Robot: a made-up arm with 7 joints. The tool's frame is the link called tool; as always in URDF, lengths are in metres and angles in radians. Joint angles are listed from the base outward.
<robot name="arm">
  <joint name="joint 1" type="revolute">
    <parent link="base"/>
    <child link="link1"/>
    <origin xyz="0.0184 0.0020 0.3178" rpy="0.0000 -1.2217 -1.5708"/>
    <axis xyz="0 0 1"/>
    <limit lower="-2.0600" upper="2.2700"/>
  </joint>
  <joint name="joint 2" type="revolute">
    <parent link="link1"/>
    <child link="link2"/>
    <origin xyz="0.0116 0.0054 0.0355" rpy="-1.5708 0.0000 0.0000"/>
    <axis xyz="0 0 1"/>
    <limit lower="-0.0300" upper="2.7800"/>
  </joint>
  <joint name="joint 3" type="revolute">
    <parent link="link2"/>
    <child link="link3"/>
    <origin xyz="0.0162 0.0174 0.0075" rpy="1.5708 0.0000 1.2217"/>
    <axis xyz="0 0 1"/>
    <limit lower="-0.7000" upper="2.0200"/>
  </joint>
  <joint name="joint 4" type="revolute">
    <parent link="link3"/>
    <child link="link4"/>
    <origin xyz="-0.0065 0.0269 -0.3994" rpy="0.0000 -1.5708 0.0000"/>
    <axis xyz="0 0 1"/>
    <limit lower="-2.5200" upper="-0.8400"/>
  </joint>
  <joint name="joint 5" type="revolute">
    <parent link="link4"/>
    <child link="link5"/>
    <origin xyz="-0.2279 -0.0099 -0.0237" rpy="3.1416 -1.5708 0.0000"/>
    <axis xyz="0 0 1"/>
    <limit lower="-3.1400" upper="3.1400"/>
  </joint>
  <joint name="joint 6" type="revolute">
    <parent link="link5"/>
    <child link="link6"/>
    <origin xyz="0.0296 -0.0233 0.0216" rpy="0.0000 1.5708 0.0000"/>
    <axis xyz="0 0 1"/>
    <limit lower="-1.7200" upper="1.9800"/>
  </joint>
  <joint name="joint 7" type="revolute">
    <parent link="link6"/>
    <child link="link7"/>
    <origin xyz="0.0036 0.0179 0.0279" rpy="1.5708 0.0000 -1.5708"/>
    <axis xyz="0 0 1"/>
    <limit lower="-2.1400" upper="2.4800"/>
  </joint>
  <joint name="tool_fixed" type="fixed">
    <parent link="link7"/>
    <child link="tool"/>
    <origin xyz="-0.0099 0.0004 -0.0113" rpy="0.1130 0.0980 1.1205"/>
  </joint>
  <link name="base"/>
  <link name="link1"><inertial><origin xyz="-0.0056 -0.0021 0.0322"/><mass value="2.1"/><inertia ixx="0.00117" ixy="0" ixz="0" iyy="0.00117" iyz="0" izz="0.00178"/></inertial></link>
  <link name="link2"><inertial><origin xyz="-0.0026 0.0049 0.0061"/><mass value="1.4"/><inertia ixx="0.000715" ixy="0" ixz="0" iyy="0.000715" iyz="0" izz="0.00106"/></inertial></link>
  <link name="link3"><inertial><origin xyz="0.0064 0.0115 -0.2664"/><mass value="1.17"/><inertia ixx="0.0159" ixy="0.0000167" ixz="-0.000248" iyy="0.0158" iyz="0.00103" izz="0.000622"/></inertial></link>
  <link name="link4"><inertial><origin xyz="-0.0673 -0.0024 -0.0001"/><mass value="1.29"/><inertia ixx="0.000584" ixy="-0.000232" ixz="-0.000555" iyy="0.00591" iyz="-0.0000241" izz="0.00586"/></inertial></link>
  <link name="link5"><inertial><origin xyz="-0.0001 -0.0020 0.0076"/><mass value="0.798"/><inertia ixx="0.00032" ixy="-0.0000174" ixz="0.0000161" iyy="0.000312" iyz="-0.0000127" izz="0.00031"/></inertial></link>
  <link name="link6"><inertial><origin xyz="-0.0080 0.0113 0.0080"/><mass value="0.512"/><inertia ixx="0.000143" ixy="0" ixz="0" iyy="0.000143" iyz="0" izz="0.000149"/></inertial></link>
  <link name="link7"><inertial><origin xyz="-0.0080 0.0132 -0.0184"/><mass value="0.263"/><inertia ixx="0.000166" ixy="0" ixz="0" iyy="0.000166" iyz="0" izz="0.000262"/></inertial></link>
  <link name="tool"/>
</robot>
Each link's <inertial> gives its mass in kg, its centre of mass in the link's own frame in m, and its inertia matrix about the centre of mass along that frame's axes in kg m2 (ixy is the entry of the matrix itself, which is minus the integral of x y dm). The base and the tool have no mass. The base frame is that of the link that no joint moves.
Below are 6 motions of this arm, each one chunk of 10 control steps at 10 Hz.
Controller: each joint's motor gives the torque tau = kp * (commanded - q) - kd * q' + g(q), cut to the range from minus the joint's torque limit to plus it. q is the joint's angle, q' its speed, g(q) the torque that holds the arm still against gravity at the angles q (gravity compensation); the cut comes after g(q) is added. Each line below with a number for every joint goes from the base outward.
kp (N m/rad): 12 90 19 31 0.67 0.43 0.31
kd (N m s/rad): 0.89 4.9 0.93 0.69 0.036 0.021 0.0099
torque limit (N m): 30 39 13 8.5 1.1 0.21 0.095
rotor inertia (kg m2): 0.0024 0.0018 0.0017 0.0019 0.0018 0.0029 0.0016
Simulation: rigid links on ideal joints. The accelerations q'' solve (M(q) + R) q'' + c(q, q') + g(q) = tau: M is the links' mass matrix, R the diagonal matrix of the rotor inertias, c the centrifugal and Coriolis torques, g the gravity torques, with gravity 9.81 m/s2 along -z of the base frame. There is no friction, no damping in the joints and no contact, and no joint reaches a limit. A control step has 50 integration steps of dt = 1/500 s. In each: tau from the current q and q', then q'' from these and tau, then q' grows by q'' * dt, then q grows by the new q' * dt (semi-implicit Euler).
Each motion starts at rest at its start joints. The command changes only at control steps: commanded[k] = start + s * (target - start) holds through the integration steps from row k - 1 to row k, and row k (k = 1, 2, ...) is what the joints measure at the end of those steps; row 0 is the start. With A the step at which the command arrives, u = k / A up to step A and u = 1 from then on. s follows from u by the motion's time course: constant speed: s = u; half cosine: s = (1 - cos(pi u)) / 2; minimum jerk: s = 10 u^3 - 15 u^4 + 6 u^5; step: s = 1 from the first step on.
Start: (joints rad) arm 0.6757 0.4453 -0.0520 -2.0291 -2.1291 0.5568 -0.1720
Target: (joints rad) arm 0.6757 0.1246 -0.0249 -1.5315 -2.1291 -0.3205 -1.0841
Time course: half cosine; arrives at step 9
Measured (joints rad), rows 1 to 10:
1: 0.6755 0.4382 -0.0474 -2.0120 -2.1134 0.5457 -0.1876
2: 0.6743 0.4148 -0.0382 -1.9604 -2.0842 0.4924 -0.2514
3: 0.6720 0.3746 -0.0312 -1.8850 -2.0745 0.3755 -0.3806
4: 0.6692 0.3220 -0.0290 -1.7998 -2.0895 0.2103 -0.5582
5: 0.6669 0.2639 -0.0307 -1.7116 -2.1146 0.0322 -0.7447
6: 0.6664 0.2080 -0.0343 -1.6315 -2.1426 -0.1294 -0.9058
7: 0.6690 0.1612 -0.0390 -1.5702 -2.1656 -0.2568 -1.0267
8: 0.6747 0.1291 -0.0437 -1.5339 -2.1790 -0.3394 -1.1011
9: 0.6823 0.1159 -0.0473 -1.5266 -2.1859 -0.3700 -1.1221
10: 0.6878 0.1171 -0.0421 -1.5314 -2.1721 -0.3530 -1.1025

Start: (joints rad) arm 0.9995 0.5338 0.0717 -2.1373 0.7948 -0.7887 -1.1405
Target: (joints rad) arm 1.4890 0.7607 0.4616 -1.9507 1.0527 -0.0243 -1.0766
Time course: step
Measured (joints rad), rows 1 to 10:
1: 1.0510 0.6524 0.2123 -1.9506 0.9261 -0.4582 -1.1180
2: 1.1975 0.7838 0.4936 -1.8360 1.3552 0.0694 -1.0132
3: 1.4323 0.8228 0.6105 -1.9412 1.1497 0.2401 -0.9141
4: 1.6334 0.7838 0.5495 -1.9566 0.7092 0.1071 -1.0682
5: 1.7405 0.7427 0.4528 -1.9329 0.8286 -0.0552 -1.2655
6: 1.7602 0.7302 0.4183 -1.9312 1.1926 -0.0662 -1.1812
7: 1.7129 0.7397 0.4310 -1.9332 1.3104 0.0295 -0.9432
8: 1.6199 0.7536 0.4554 -1.9401 1.1851 0.0818 -0.8899
9: 1.5098 0.7639 0.4696 -1.9488 1.0338 0.0285 -1.0548
10: 1.4133 0.7679 0.4678 -1.9567 0.9745 -0.0667 -1.1949

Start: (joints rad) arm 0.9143 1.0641 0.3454 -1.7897 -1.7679 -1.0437 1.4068
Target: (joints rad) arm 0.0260 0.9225 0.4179 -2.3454 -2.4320 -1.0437 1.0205
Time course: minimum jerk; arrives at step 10
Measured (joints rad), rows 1 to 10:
1: 0.9134 1.0631 0.3466 -1.7944 -1.7747 -1.0437 1.4069
2: 0.9046 1.0568 0.3521 -1.8233 -1.8136 -1.0435 1.4032
3: 0.8700 1.0412 0.3584 -1.8882 -1.8943 -1.0426 1.3768
4: 0.7873 1.0161 0.3612 -1.9814 -2.0093 -1.0451 1.3112
5: 0.6448 0.9857 0.3625 -2.0870 -2.1436 -1.0570 1.2146
6: 0.4499 0.9567 0.3676 -2.1871 -2.2739 -1.0766 1.1146
7: 0.2304 0.9352 0.3798 -2.2666 -2.3776 -1.0932 1.0408
8: 0.0280 0.9247 0.3967 -2.3180 -2.4406 -1.0960 1.0082
9: -0.1144 0.9244 0.4132 -2.3409 -2.4551 -1.0825 1.0092
10: -0.1708 0.9289 0.4249 -2.3428 -2.4370 -1.0609 1.0238

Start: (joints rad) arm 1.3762 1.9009 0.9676 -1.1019 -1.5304 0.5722 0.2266
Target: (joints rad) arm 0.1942 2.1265 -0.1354 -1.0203 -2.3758 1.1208 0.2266
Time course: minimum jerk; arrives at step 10
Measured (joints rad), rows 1 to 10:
1: 1.3691 1.9021 0.9589 -1.1003 -1.5337 0.5752 0.2278
2: 1.3272 1.9098 0.9071 -1.0929 -1.5603 0.5948 0.2339
3: 1.2325 1.9295 0.7917 -1.0834 -1.6468 0.6460 0.2414
4: 1.0852 1.9624 0.6195 -1.0763 -1.8032 0.7335 0.2343
5: 0.8953 2.0031 0.4188 -1.0667 -1.9853 0.8466 0.2079
6: 0.6802 2.0449 0.2233 -1.0481 -2.1385 0.9611 0.1901
7: 0.4688 2.0853 0.0620 -1.0292 -2.2548 1.0513 0.2034
8: 0.2949 2.1196 -0.0442 -1.0170 -2.3395 1.1064 0.2315
9: 0.1832 2.1414 -0.0931 -1.0097 -2.3903 1.1296 0.2482
10: 0.1398 2.1479 -0.1037 -1.0099 -2.4040 1.1293 0.2460

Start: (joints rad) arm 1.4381 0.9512 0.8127 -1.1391 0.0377 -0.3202 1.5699
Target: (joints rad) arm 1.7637 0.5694 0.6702 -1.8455 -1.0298 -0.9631 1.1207
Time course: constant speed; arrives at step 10
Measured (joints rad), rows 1 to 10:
1: 1.4561 0.9265 0.8149 -1.2329 0.0192 -0.3554 1.5277
2: 1.4764 0.8893 0.7991 -1.3070 -0.1639 -0.4408 1.4710
3: 1.5012 0.8443 0.7707 -1.3711 -0.3193 -0.5411 1.4079
4: 1.5326 0.7983 0.7431 -1.4403 -0.4133 -0.6150 1.3696
5: 1.5696 0.7573 0.7257 -1.5097 -0.5053 -0.6607 1.3495
6: 1.6108 0.7209 0.7174 -1.5810 -0.6058 -0.7033 1.3122
7: 1.6535 0.6857 0.7112 -1.6523 -0.7058 -0.7603 1.2502
8: 1.6952 0.6489 0.7011 -1.7224 -0.8039 -0.8279 1.1884
9: 1.7343 0.6100 0.6860 -1.7924 -0.9078 -0.8957 1.1460
10: 1.7695 0.5705 0.6686 -1.8632 -1.0212 -0.9609 1.1148

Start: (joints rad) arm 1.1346 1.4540 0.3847 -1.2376 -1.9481 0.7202 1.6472
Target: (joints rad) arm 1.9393 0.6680 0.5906 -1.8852 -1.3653 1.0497 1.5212
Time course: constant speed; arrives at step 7
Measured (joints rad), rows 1 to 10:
1: 1.1581 1.3844 0.4700 -1.3553 -1.8915 0.6959 1.6459
2: 1.1972 1.2709 0.4892 -1.4685 -1.6656 0.7066 1.5927
3: 1.2850 1.1395 0.4772 -1.5408 -1.5722 0.7678 1.5693
4: 1.4247 1.0079 0.4670 -1.6199 -1.6396 0.8615 1.5999
5: 1.5930 0.8828 0.4738 -1.7084 -1.6830 0.9790 1.6084
6: 1.7697 0.7674 0.5052 -1.7975 -1.6143 1.0868 1.5691
7: 1.9403 0.6600 0.5551 -1.8918 -1.4713 1.1405 1.5209
8: 2.0874 0.6337 0.5409 -1.8883 -1.3669 1.1608 1.4851
9: 2.1698 0.6468 0.5735 -1.8574 -1.4053 1.1306 1.5048
10: 2.1844 0.6649 0.6156 -1.8758 -1.3877 1.0638 1.5294

